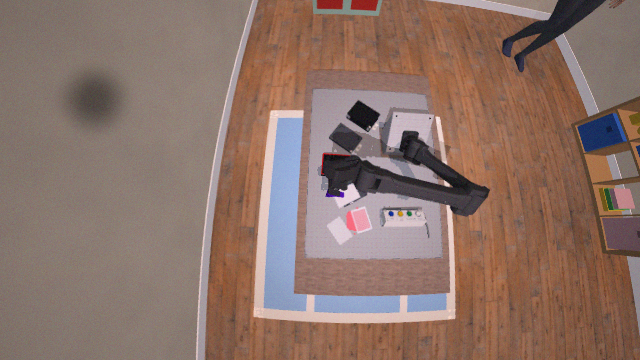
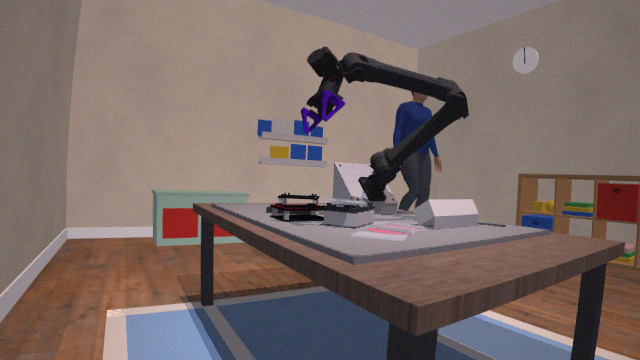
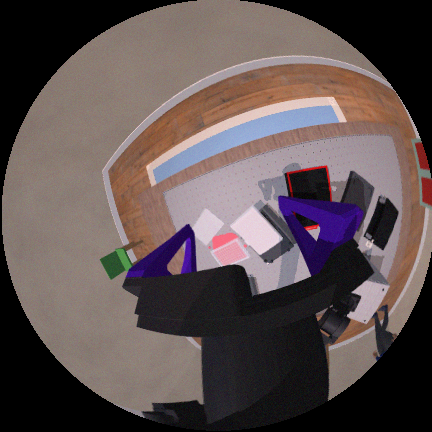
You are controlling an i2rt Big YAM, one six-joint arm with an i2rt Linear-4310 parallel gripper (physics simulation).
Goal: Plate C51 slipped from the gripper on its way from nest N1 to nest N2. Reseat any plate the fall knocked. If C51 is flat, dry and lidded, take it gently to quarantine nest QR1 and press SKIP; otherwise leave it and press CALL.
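Places are measured from the arm's base along level axes (x ahead, y left, z up), in metres.
Where they show: gripper, fingertip midpoint: [image 1: 327,185] [image 2: 314,126] [image 3: 233,214]; arm's base, origin of the base link: [image 1: 408,141] [image 2: 371,190] [image 3: 345,298].
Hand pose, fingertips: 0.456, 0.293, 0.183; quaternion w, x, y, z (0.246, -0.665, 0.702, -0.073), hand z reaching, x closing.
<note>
Each offset is from my fingertips to the top centre of the thing, as dx, dy, dz. "spot": to the spot under its first point.
My gripper [image 1: 335,194] [image 2: 316,125] [image 3: 233,214] is open and empty, high above the mat. A small plate with pink wells {-0.193, +0.138, -0.259} [image 1: 362,220] [image 3: 230,252] lies on the mat; a pink patch {spot: -0.140, +0.158, -0.272} [image 1: 351,223] [image 3: 224,241] touches its edge. A thin white square, like a lid {-0.075, +0.197, -0.266} [image 1: 340,231] [image 3: 207,226], lies off it on the patch's other side. A white plate {-0.102, +0.012, -0.193} [image 1: 346,196] [image 3: 256,228] sits off-centre on a grey nest [image 2: 348,217] [image 3: 282,245]; its seating is unclear. The button box {-0.415, +0.130, -0.190} [image 1: 405,221] [image 2: 450,215] has blue, yellow, green and white buttons; labels are unreadable.
A red-rimmed black nest {-0.055, -0.161, -0.228} [image 1: 327,160] [image 3: 312,187] stands beside the grey nest. A dark grey unit {-0.110, -0.338, -0.247} [image 1: 345,137] [image 3: 357,192] and a black unit {-0.219, -0.480, -0.211} [image 1: 363,115] [image 3: 382,221] lie farther along. A white sloped housing [image 1: 415,120] [image 3: 370,297] stands by the arm's base. A person [image 2: 414,125] stands behind the table.
</note>
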